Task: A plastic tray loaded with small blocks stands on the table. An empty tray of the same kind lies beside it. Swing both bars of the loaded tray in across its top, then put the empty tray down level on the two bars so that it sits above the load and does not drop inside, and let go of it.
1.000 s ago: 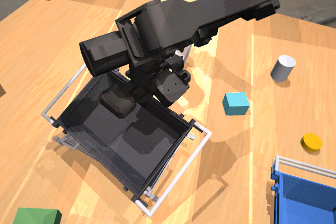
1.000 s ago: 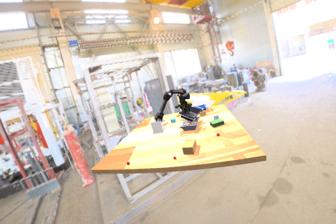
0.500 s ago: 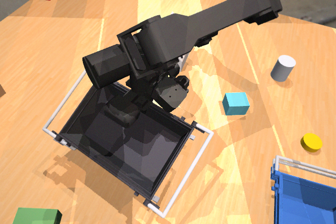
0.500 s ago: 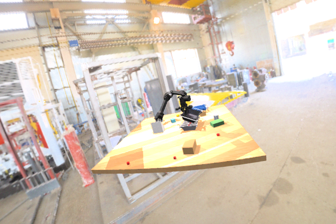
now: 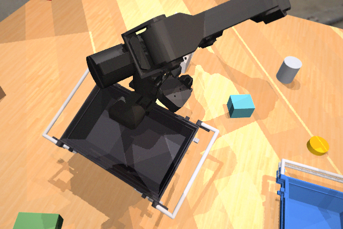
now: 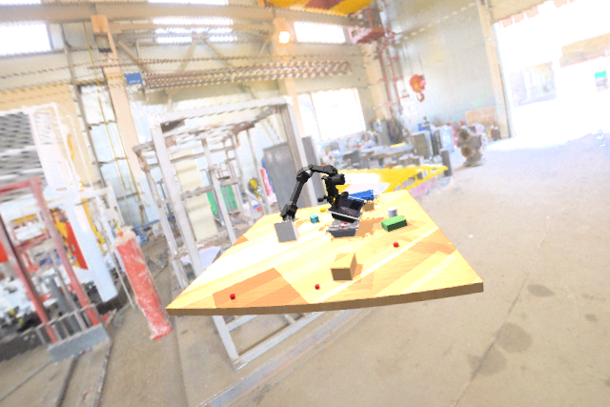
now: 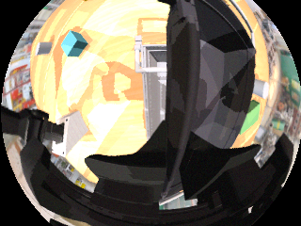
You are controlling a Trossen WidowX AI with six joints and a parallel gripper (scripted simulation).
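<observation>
Right now the black tray is 7 cm ahead of my gripper tip and 2 cm to the right of it. The rest, counted from my gripper tip: green block: 30 cm ahead, 15 cm to the right, 11 cm below; then cyan block: 17 cm behind, 23 cm to the left, 10 cm below; then yellow disc: 10 cm behind, 45 cm to the left, 12 cm below.
</observation>
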